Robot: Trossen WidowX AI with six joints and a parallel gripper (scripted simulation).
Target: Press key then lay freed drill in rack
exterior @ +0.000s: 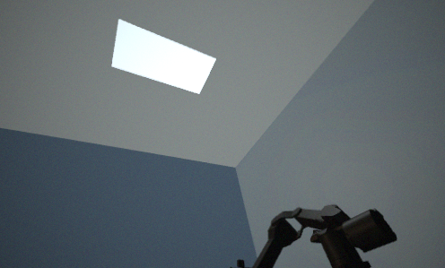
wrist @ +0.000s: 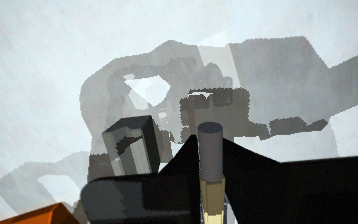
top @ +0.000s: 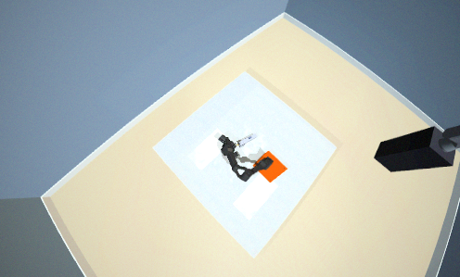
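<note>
The grey ribbed block lies 80 mm behind my gripper tip and 40 mm below it. Also, from my gripper tip: drill: 40 mm to the right, 30 mm above, 10 mm behind.
</note>
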